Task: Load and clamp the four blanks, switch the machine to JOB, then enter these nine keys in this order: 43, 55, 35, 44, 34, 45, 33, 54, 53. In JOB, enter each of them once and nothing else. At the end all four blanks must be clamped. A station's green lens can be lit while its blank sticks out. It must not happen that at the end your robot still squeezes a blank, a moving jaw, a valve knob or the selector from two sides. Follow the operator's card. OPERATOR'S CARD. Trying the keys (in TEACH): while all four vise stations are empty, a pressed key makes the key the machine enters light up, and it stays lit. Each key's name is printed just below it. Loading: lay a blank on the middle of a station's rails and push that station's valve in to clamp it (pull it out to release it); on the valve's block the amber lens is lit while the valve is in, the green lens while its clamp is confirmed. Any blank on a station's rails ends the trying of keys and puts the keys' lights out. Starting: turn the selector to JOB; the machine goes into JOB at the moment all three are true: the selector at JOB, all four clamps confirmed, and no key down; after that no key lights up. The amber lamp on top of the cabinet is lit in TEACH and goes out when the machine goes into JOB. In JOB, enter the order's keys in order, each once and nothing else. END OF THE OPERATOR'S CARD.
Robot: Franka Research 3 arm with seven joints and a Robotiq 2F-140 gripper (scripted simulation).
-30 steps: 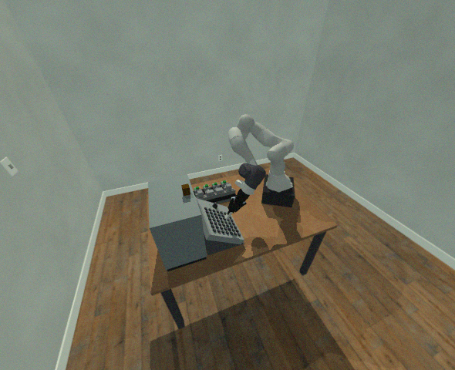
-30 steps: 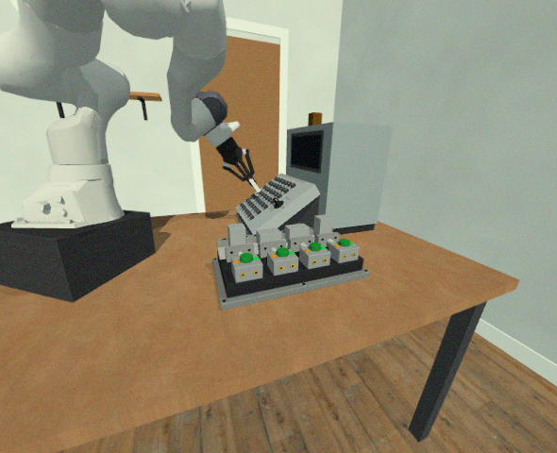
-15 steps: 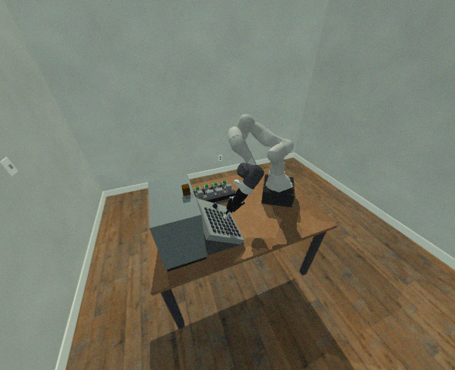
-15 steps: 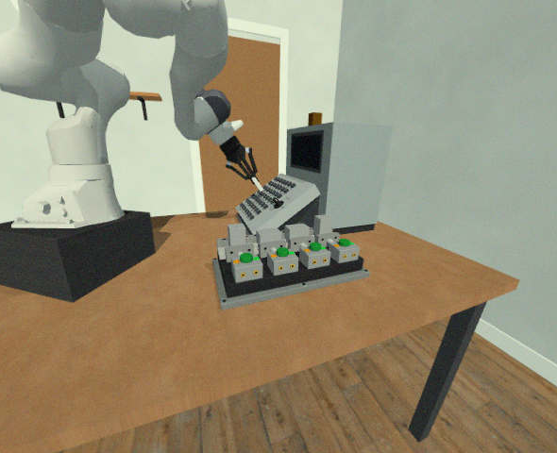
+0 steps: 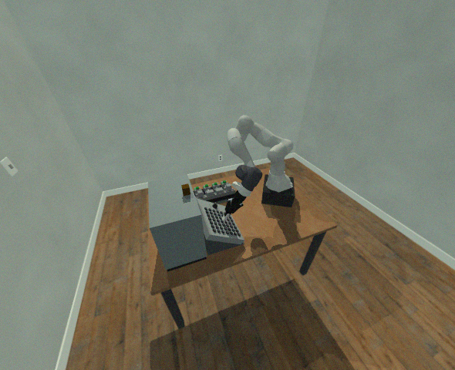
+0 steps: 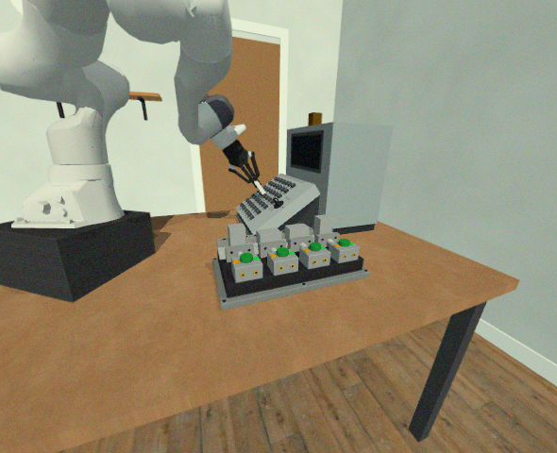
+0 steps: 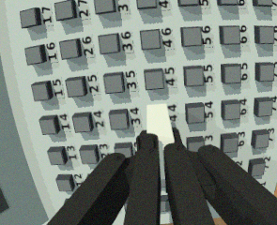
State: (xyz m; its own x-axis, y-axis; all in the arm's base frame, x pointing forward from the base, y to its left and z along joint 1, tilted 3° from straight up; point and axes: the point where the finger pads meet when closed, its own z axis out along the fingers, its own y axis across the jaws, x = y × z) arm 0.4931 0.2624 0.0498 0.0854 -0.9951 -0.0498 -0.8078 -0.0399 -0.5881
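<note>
My gripper is now 50 mm short of the key, 20 mm above it and 10 mm to the right of it. The rest, counted from my hand: selector knob 160 mm to the right, 40 mm ahead, 30 mm below; then sloped keypad 80 mm below, 60 mm ahead, 40 mm to the right.
</note>
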